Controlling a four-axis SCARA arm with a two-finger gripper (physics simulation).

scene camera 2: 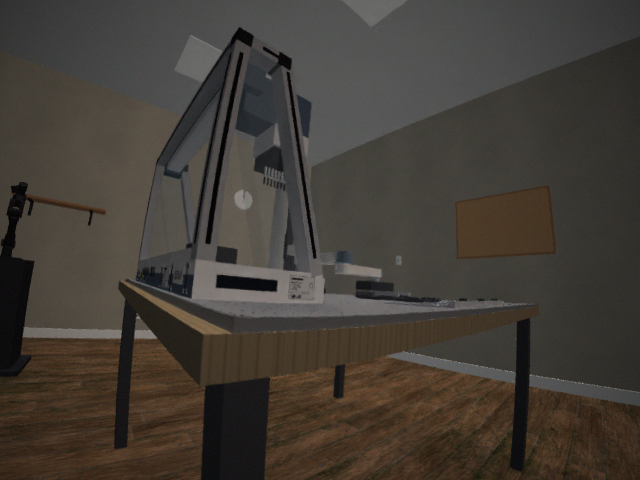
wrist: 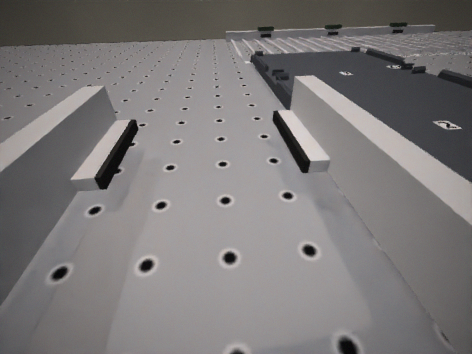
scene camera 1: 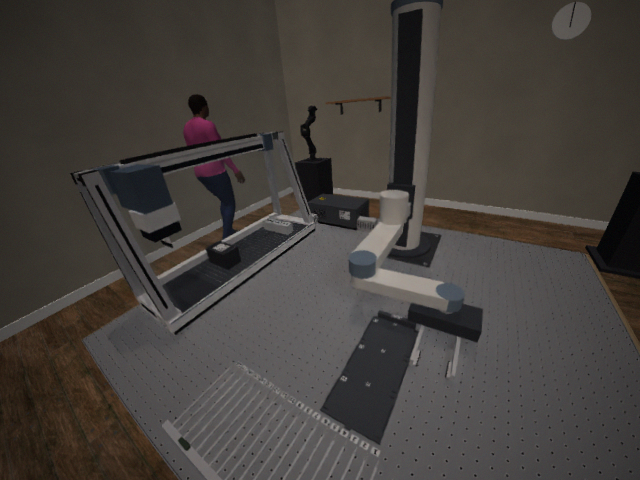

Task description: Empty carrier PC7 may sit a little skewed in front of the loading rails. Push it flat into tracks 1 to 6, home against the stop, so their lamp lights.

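Places are measured from the arm's base along level axes (x left, y up, z ahead), in centimetres.
Pixels of known places: gripper, fingertip midpoint: (scene camera 2: 404, 294) (wrist: 204, 103) (scene camera 1: 430, 370); arm's base, link origin: (scene camera 1: 402, 245).
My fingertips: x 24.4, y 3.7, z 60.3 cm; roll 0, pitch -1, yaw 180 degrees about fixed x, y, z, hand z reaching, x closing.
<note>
Ahead of a thing's pixels: the offset from my fingertips to its top centre. "*": to the spot under its first point. Level surfaces: height alone.
The carrier @(dx -12.0, dy +0.6, dz +3.6 cm) (scene camera 1: 361, 403) (wrist: 380, 95), a long dark flat plate with small labels, lies flat on the perforated table. Its front end is at the low-numbered label tiles @(dy -2.4 cm) (scene camera 1: 376, 451) of the rails. Beyond the rails is the white stop bar (scene camera 1: 199, 457) (wrist: 300, 34); its lamp @(dx -37.9, dy -0.3, dz +40.3 cm) (scene camera 1: 184, 443) looks dark green and unlit, as do several in the wrist view. My gripper (scene camera 1: 433, 363) (wrist: 204, 103) is shut with a gap between its pads and holds nothing. It stands beside the carrier's rear part, over bare table, one finger close to the carrier's long edge. That finger hides part of this edge.
The gantry frame @(* dx -93.4, dy +21.4, dz +24.8 cm) (scene camera 2: 222, 149) stands across the table, with a dark box @(* dx -76.3, dy +9.4, dz -4.1 cm) (scene camera 1: 223, 254) on its deck. The arm's column (scene camera 1: 426, 129) and a dark controller box @(* dx -60.6, dy +7.5, dz -63.8 cm) (scene camera 1: 336, 209) are at the back. A person in pink (scene camera 1: 204, 131) stands behind the gantry.
</note>
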